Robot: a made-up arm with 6 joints. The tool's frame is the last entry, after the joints. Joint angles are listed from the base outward.
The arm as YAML. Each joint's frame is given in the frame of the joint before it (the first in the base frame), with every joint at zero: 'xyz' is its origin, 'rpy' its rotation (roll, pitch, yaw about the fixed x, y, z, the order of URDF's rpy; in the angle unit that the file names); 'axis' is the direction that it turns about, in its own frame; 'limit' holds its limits. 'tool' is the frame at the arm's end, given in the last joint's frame.
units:
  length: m
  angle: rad
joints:
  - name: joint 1
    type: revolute
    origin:
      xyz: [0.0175, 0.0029, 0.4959]
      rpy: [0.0, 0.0, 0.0]
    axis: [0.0, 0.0, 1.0]
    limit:
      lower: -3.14
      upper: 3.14
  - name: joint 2
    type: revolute
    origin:
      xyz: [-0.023, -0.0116, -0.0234]
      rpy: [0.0, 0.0, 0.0]
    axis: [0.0, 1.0, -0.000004]
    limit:
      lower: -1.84
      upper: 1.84
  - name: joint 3
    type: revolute
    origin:
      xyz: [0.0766, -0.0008, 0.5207]
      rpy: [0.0, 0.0, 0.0]
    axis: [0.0, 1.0, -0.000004]
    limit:
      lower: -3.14
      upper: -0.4
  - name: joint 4
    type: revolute
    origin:
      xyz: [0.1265, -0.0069, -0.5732]
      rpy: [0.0, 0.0, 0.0]
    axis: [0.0, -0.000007, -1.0]
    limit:
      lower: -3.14
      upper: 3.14
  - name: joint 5
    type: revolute
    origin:
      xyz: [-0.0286, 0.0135, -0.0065]
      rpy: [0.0, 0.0, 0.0]
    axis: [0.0, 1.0, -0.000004]
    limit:
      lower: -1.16
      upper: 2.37
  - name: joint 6
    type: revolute
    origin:
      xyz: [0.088, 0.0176, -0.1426]
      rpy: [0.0, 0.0, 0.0]
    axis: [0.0, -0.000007, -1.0]
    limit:
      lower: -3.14
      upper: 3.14
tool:
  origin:
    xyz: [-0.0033, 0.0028, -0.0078]
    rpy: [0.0, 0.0, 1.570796]
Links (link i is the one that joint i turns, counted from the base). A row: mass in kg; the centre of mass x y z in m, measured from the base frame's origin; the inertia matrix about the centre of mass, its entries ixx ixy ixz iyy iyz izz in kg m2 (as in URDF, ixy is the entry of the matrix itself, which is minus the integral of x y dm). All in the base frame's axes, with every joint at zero. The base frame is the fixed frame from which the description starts. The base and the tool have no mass.
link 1: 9.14; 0.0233 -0.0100 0.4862; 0.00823 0 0 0.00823 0 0.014
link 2: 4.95; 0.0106 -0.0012 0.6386; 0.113 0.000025 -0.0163 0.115 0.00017 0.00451
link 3: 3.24; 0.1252 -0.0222 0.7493; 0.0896 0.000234 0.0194 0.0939 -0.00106 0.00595
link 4: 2.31; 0.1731 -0.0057 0.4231; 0.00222 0 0 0.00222 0 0.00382
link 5: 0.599; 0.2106 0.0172 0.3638; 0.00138 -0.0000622 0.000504 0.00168 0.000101 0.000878
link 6: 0.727; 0.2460 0.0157 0.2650; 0.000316 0 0 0.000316 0 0.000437
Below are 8 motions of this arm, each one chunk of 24 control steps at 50 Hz.
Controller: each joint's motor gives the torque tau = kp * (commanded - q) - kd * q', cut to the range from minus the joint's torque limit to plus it. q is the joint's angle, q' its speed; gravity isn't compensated. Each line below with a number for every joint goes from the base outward.
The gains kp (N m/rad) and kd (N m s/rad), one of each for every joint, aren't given. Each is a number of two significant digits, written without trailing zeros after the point. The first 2 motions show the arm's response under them.
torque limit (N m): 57 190 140 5.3 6.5 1.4
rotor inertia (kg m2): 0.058 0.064 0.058 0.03 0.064 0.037
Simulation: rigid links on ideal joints. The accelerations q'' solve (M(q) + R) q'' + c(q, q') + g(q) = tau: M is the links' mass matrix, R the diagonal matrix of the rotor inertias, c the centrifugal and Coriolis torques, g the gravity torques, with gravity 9.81 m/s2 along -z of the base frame. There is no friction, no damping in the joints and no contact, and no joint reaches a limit. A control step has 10 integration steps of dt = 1/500 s. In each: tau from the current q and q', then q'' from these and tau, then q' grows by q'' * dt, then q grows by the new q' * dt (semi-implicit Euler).
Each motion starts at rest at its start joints. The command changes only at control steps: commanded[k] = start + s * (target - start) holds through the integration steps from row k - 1 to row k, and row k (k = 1, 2, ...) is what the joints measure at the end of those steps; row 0 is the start. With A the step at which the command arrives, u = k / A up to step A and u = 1 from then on. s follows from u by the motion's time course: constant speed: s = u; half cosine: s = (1 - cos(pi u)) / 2; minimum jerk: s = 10 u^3 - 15 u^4 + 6 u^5; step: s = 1 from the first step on.
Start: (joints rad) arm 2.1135 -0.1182 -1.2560 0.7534 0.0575 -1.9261
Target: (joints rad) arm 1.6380 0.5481 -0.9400 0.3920 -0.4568 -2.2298
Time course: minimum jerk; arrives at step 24
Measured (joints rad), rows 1 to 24:
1: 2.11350 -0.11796 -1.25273 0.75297 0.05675 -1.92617
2: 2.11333 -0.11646 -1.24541 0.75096 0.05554 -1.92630
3: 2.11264 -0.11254 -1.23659 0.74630 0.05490 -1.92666
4: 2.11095 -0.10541 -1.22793 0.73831 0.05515 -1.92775
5: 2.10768 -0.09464 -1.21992 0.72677 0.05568 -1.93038
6: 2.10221 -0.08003 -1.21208 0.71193 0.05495 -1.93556
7: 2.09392 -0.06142 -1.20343 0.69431 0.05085 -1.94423
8: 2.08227 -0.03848 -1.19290 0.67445 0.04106 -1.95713
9: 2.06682 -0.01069 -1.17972 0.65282 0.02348 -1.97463
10: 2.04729 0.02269 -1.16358 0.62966 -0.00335 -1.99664
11: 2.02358 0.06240 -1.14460 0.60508 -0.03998 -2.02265
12: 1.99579 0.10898 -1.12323 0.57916 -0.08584 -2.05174
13: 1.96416 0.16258 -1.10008 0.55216 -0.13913 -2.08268
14: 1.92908 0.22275 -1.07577 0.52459 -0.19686 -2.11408
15: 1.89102 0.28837 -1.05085 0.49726 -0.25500 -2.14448
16: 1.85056 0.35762 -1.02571 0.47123 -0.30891 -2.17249
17: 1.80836 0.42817 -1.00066 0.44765 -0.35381 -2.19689
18: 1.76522 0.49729 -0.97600 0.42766 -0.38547 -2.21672
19: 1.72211 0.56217 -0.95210 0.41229 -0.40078 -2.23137
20: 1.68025 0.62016 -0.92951 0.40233 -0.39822 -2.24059
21: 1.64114 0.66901 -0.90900 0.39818 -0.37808 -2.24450
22: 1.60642 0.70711 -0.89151 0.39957 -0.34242 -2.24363
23: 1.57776 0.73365 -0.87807 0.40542 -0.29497 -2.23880
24: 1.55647 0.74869 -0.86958 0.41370 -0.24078 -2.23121
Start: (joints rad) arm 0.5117 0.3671 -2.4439 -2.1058 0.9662 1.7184
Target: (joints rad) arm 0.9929 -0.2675 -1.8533 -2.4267 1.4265 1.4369
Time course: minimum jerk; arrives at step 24
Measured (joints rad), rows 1 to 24:
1: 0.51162 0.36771 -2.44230 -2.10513 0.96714 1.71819
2: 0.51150 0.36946 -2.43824 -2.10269 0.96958 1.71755
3: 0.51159 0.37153 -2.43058 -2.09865 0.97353 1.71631
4: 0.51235 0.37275 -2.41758 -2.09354 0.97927 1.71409
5: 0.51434 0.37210 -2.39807 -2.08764 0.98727 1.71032
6: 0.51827 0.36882 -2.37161 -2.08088 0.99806 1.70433
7: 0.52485 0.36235 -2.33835 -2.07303 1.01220 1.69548
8: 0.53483 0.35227 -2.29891 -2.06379 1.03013 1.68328
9: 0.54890 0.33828 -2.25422 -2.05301 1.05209 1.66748
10: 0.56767 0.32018 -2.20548 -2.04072 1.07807 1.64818
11: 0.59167 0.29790 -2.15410 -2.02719 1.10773 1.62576
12: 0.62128 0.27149 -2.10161 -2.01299 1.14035 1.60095
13: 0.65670 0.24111 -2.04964 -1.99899 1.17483 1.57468
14: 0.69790 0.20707 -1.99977 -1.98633 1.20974 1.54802
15: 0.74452 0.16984 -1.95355 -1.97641 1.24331 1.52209
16: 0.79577 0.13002 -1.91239 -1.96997 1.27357 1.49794
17: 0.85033 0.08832 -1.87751 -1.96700 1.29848 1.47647
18: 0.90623 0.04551 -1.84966 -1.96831 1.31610 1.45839
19: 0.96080 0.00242 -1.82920 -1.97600 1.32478 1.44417
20: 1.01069 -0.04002 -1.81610 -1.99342 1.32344 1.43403
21: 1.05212 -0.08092 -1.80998 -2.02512 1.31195 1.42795
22: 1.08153 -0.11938 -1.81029 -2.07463 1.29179 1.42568
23: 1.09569 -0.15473 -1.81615 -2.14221 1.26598 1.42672
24: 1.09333 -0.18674 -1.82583 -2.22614 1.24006 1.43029
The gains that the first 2 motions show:
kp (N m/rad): 400 620 860 14 18 16
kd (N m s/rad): 18 27 15 0.27 0.47 0.33
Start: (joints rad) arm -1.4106 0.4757 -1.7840 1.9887 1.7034 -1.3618
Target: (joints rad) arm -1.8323 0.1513 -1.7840 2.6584 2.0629 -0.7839
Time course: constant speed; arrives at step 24
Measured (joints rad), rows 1 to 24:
1: -1.41096 0.47621 -1.78110 1.98959 1.70507 -1.35969
2: -1.41234 0.47790 -1.77449 1.99021 1.70980 -1.35245
3: -1.41534 0.48092 -1.76631 1.98809 1.71744 -1.33840
4: -1.42040 0.48518 -1.75824 1.98171 1.72742 -1.31720
5: -1.42778 0.49013 -1.75103 1.97106 1.73890 -1.28971
6: -1.43758 0.49500 -1.74475 1.95735 1.75096 -1.25763
7: -1.44981 0.49902 -1.73926 1.94257 1.76281 -1.22312
8: -1.46437 0.50153 -1.73444 1.92904 1.77387 -1.18833
9: -1.48113 0.50209 -1.73034 1.91907 1.78380 -1.15513
10: -1.49990 0.50041 -1.72706 1.91487 1.79250 -1.12477
11: -1.52046 0.49630 -1.72474 1.91837 1.80003 -1.09789
12: -1.54258 0.48969 -1.72351 1.93058 1.80659 -1.07441
13: -1.56597 0.48056 -1.72334 1.95246 1.81245 -1.05374
14: -1.59032 0.46895 -1.72410 1.98540 1.81798 -1.03492
15: -1.61529 0.45500 -1.72565 2.03061 1.82358 -1.01685
16: -1.64057 0.43890 -1.72794 2.08791 1.82968 -0.99843
17: -1.66587 0.42089 -1.73088 2.15633 1.83667 -0.97878
18: -1.69096 0.40119 -1.73435 2.23428 1.84500 -0.95732
19: -1.71567 0.38005 -1.73818 2.31966 1.85510 -0.93381
20: -1.73987 0.35771 -1.74220 2.40987 1.86747 -0.90833
21: -1.76354 0.33443 -1.74622 2.50201 1.88258 -0.88126
22: -1.78666 0.31050 -1.75006 2.59296 1.90085 -0.85309
23: -1.80926 0.28623 -1.75358 2.67969 1.92262 -0.82444
24: -1.83138 0.26195 -1.75666 2.75944 1.94801 -0.79587

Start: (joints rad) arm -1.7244 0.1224 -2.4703 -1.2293 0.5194 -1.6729
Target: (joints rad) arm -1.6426 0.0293 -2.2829 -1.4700 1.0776 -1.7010
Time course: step
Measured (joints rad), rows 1 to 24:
1: -1.71620 0.08243 -2.38371 -1.26947 0.53314 -1.67592
2: -1.69862 0.04385 -2.29326 -1.33978 0.58279 -1.68233
3: -1.67787 0.03290 -2.25546 -1.40344 0.66956 -1.69037
4: -1.65830 0.03958 -2.25178 -1.44745 0.78237 -1.69892
5: -1.64252 0.05162 -2.25821 -1.47222 0.90598 -1.70680
6: -1.63179 0.06247 -2.26195 -1.48107 1.02758 -1.71279
7: -1.62632 0.07093 -2.26105 -1.47543 1.13782 -1.71599
8: -1.62553 0.07782 -2.25788 -1.45620 1.23049 -1.71604
9: -1.62832 0.08393 -2.25455 -1.42575 1.30185 -1.71315
10: -1.63338 0.08946 -2.25181 -1.38815 1.35019 -1.70806
11: -1.63938 0.09437 -2.24966 -1.34826 1.37552 -1.70178
12: -1.64521 0.09860 -2.24796 -1.31089 1.37931 -1.69544
13: -1.65001 0.10216 -2.24667 -1.28025 1.36424 -1.69007
14: -1.65326 0.10509 -2.24581 -1.25946 1.33383 -1.68638
15: -1.65475 0.10741 -2.24542 -1.25032 1.29211 -1.68479
16: -1.65456 0.10910 -2.24548 -1.25316 1.24331 -1.68531
17: -1.65297 0.11010 -2.24595 -1.26685 1.19158 -1.68766
18: -1.65035 0.11034 -2.24677 -1.28893 1.14076 -1.69129
19: -1.64713 0.10978 -2.24787 -1.31605 1.09411 -1.69557
20: -1.64370 0.10837 -2.24917 -1.34448 1.05423 -1.69984
21: -1.64040 0.10614 -2.25062 -1.37067 1.02295 -1.70353
22: -1.63751 0.10315 -2.25216 -1.39179 1.00132 -1.70622
23: -1.63522 0.09951 -2.25377 -1.40611 0.98964 -1.70769
24: -1.63367 0.09538 -2.25539 -1.41310 0.98754 -1.70791

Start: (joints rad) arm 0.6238 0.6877 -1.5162 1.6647 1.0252 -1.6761
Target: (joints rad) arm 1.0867 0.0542 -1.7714 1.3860 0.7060 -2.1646
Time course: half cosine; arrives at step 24
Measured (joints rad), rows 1 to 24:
1: 0.62383 0.69003 -1.51599 1.66534 1.02529 -1.67629
2: 0.62405 0.69569 -1.51486 1.66610 1.02466 -1.67737
3: 0.62472 0.70346 -1.51271 1.66421 1.02173 -1.68046
4: 0.62620 0.71217 -1.51010 1.65613 1.01475 -1.68683
5: 0.62891 0.72061 -1.50785 1.63858 1.00221 -1.69761
6: 0.63333 0.72749 -1.50676 1.60929 0.98312 -1.71359
7: 0.63997 0.73154 -1.50741 1.56747 0.95733 -1.73512
8: 0.64931 0.73153 -1.51024 1.51407 0.92565 -1.76200
9: 0.66174 0.72645 -1.51556 1.45177 0.88987 -1.79356
10: 0.67757 0.71553 -1.52366 1.38488 0.85243 -1.82872
11: 0.69692 0.69833 -1.53477 1.31894 0.81606 -1.86620
12: 0.71981 0.67470 -1.54908 1.26012 0.78325 -1.90467
13: 0.74617 0.64474 -1.56662 1.21433 0.75580 -1.94291
14: 0.77589 0.60876 -1.58713 1.18625 0.73449 -1.97993
15: 0.80885 0.56723 -1.61006 1.17863 0.71909 -2.01499
16: 0.84495 0.52079 -1.63459 1.19180 0.70856 -2.04759
17: 0.88410 0.47018 -1.65979 1.22363 0.70156 -2.07742
18: 0.92614 0.41630 -1.68473 1.26983 0.69698 -2.10426
19: 0.97075 0.36018 -1.70861 1.32442 0.69440 -2.12792
20: 1.01729 0.30294 -1.73079 1.38048 0.69431 -2.14815
21: 1.06466 0.24575 -1.75072 1.43096 0.69812 -2.16466
22: 1.11116 0.18982 -1.76800 1.46974 0.70789 -2.17709
23: 1.15447 0.13635 -1.78236 1.49273 0.72566 -2.18510
24: 1.19273 0.08658 -1.79366 1.49967 0.75157 -2.18847

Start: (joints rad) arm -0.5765 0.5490 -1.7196 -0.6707 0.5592 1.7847
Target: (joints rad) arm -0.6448 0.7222 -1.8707 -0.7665 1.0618 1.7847
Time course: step
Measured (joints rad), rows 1 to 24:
1: -0.57745 0.57545 -1.76671 -0.67178 0.59196 1.78236
2: -0.57988 0.62392 -1.84916 -0.67584 0.66356 1.77976
3: -0.58354 0.66538 -1.90854 -0.68679 0.74476 1.78061
4: -0.58827 0.68966 -1.92268 -0.70738 0.81996 1.78514
5: -0.59406 0.70359 -1.90504 -0.73408 0.88979 1.79109
6: -0.60094 0.71762 -1.87817 -0.75938 0.95946 1.79599
7: -0.60893 0.73722 -1.85588 -0.77687 1.03068 1.79839
8: -0.61789 0.76256 -1.84171 -0.78399 1.10050 1.79801
9: -0.62754 0.79103 -1.83348 -0.78174 1.16348 1.79540
10: -0.63754 0.81956 -1.82768 -0.77264 1.21437 1.79143
11: -0.64751 0.84592 -1.82198 -0.75921 1.24979 1.78700
12: -0.65709 0.86892 -1.81582 -0.74341 1.26875 1.78287
13: -0.66593 0.88813 -1.80982 -0.72686 1.27229 1.77959
14: -0.67373 0.90344 -1.80493 -0.71119 1.26276 1.77750
15: -0.68021 0.91483 -1.80184 -0.69813 1.24318 1.77672
16: -0.68514 0.92227 -1.80079 -0.68928 1.21676 1.77720
17: -0.68839 0.92577 -1.80170 -0.68586 1.18660 1.77870
18: -0.68992 0.92540 -1.80426 -0.68835 1.15551 1.78089
19: -0.68978 0.92139 -1.80811 -0.69637 1.12588 1.78338
20: -0.68811 0.91410 -1.81290 -0.70876 1.09956 1.78579
21: -0.68509 0.90401 -1.81832 -0.72372 1.07780 1.78779
22: -0.68097 0.89167 -1.82408 -0.73924 1.06127 1.78917
23: -0.67599 0.87769 -1.82993 -0.75339 1.05003 1.78982
24: -0.67040 0.86271 -1.83564 -0.76461 1.04371 1.78977

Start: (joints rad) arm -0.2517 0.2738 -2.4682 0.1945 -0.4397 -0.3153
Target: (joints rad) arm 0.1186 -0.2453 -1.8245 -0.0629 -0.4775 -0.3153
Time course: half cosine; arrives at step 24
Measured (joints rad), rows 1 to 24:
1: -0.25165 0.27361 -2.46519 0.19411 -0.44242 -0.31533
2: -0.25131 0.27311 -2.45708 0.19284 -0.44925 -0.31542
3: -0.25027 0.27170 -2.44315 0.19052 -0.45891 -0.31563
4: -0.24802 0.26891 -2.42315 0.18680 -0.46978 -0.31596
5: -0.24407 0.26449 -2.39740 0.18123 -0.48012 -0.31644
6: -0.23796 0.25824 -2.36650 0.17331 -0.48822 -0.31705
7: -0.22931 0.24999 -2.33111 0.16260 -0.49263 -0.31773
8: -0.21782 0.23956 -2.29196 0.14874 -0.49223 -0.31841
9: -0.20332 0.22680 -2.24981 0.13149 -0.48637 -0.31900
10: -0.18572 0.21160 -2.20547 0.11078 -0.47482 -0.31942
11: -0.16503 0.19393 -2.15978 0.08667 -0.45788 -0.31959
12: -0.14136 0.17377 -2.11359 0.05944 -0.43625 -0.31943
13: -0.11494 0.15121 -2.06772 0.02953 -0.41107 -0.31890
14: -0.08612 0.12639 -2.02302 -0.00242 -0.38378 -0.31799
15: -0.05539 0.09953 -1.98028 -0.03553 -0.35607 -0.31672
16: -0.02340 0.07092 -1.94024 -0.06871 -0.32980 -0.31514
17: 0.00904 0.04093 -1.90362 -0.10066 -0.30686 -0.31330
18: 0.04093 0.01001 -1.87107 -0.12998 -0.28904 -0.31133
19: 0.07113 -0.02132 -1.84316 -0.15526 -0.27795 -0.30933
20: 0.09841 -0.05249 -1.82041 -0.17524 -0.27480 -0.30744
21: 0.12155 -0.08289 -1.80325 -0.18900 -0.28032 -0.30581
22: 0.13945 -0.11187 -1.79200 -0.19601 -0.29466 -0.30458
23: 0.15128 -0.13877 -1.78682 -0.19618 -0.31733 -0.30390
24: 0.15666 -0.16295 -1.78776 -0.18975 -0.34721 -0.30386

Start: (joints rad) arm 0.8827 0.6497 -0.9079 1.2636 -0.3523 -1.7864
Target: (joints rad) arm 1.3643 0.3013 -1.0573 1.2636 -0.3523 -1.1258
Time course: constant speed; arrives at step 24
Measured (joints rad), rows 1 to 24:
1: 0.88338 0.65247 -0.90869 1.26411 -0.35216 -1.78403
2: 0.88582 0.65853 -0.91015 1.26630 -0.35074 -1.77582
3: 0.89085 0.66546 -0.91152 1.27119 -0.34675 -1.75972
4: 0.89900 0.67140 -0.91253 1.27901 -0.33938 -1.73521
5: 0.91054 0.67506 -0.91338 1.28929 -0.32841 -1.70315
6: 0.92547 0.67567 -0.91460 1.30101 -0.31418 -1.66541
7: 0.94359 0.67291 -0.91684 1.31269 -0.29757 -1.62446
8: 0.96449 0.66672 -0.92067 1.32266 -0.27978 -1.58287
9: 0.98768 0.65725 -0.92639 1.32931 -0.26221 -1.54290
10: 1.01258 0.64477 -0.93398 1.33139 -0.24623 -1.50621
11: 1.03866 0.62962 -0.94313 1.32818 -0.23306 -1.47365
12: 1.06540 0.61219 -0.95328 1.31969 -0.22365 -1.44533
13: 1.09236 0.59289 -0.96380 1.30665 -0.21863 -1.42065
14: 1.11920 0.57219 -0.97411 1.29039 -0.21823 -1.39857
15: 1.14564 0.55060 -0.98372 1.27264 -0.22233 -1.37779
16: 1.17146 0.52862 -0.99237 1.25523 -0.23047 -1.35705
17: 1.19649 0.50678 -0.99999 1.23984 -0.24188 -1.33529
18: 1.22061 0.48552 -1.00666 1.22780 -0.25558 -1.31178
19: 1.24373 0.46523 -1.01254 1.21997 -0.27043 -1.28619
20: 1.26581 0.44616 -1.01786 1.21671 -0.28528 -1.25857
21: 1.28685 0.42844 -1.02279 1.21787 -0.29904 -1.22928
22: 1.30690 0.41209 -1.02748 1.22292 -0.31078 -1.19890
23: 1.32605 0.39700 -1.03202 1.23104 -0.31979 -1.16807
24: 1.34442 0.38301 -1.03649 1.24121 -0.32563 -1.13743

